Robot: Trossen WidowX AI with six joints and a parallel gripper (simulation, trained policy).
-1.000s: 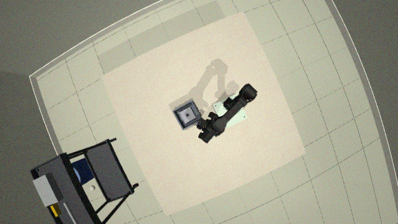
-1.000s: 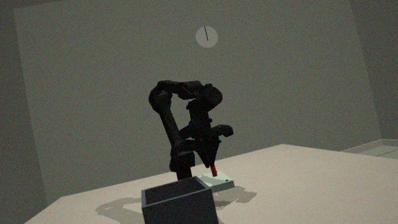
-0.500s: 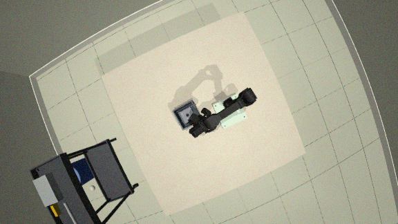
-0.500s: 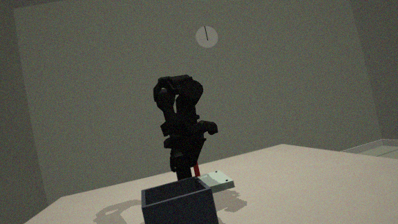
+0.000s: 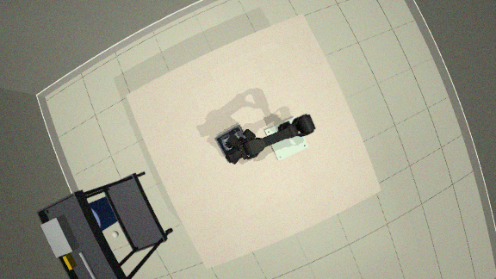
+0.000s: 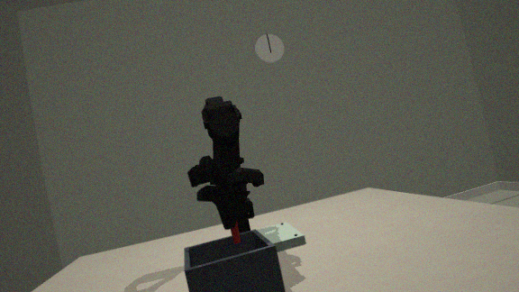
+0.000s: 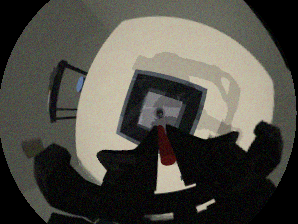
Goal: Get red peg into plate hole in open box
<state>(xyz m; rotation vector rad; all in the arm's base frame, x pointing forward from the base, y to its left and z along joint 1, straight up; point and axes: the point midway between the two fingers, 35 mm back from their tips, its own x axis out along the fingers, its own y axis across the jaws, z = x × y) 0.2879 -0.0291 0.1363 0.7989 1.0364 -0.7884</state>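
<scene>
Right now the red peg is 1 cm to the left of my gripper tip, 1 cm behind it and 1 cm above it. Also, from my gripper tip: grey plate: 8 cm below, 1 cm to the right, 1 cm ahead; then dark-blue box: 10 cm below, 1 cm to the right, 1 cm ahead.
</scene>
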